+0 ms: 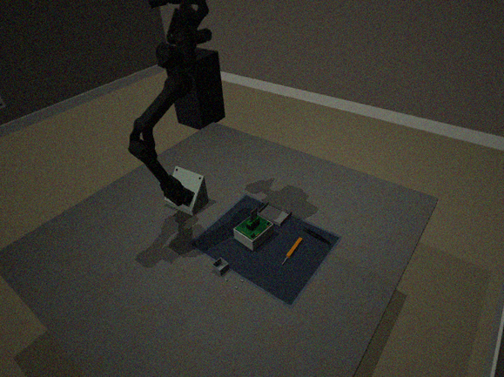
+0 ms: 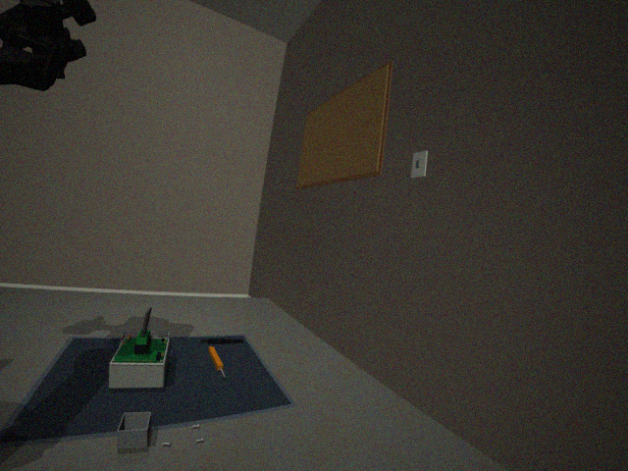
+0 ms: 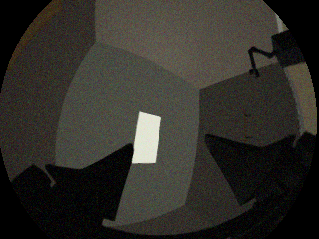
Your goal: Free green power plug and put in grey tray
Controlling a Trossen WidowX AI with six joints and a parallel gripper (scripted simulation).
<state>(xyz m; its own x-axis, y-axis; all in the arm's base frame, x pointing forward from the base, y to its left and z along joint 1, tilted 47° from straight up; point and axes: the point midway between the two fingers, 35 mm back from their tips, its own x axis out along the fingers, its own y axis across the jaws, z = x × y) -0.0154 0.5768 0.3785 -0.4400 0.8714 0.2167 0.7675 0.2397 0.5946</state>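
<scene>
The green power plug is 69 cm below my gripper tip, 32 cm ahead of it and 12 cm to the right of it. The rest, counted from my gripper tip: blue mat 77 cm below, 37 cm ahead, 12 cm to the right.
</scene>
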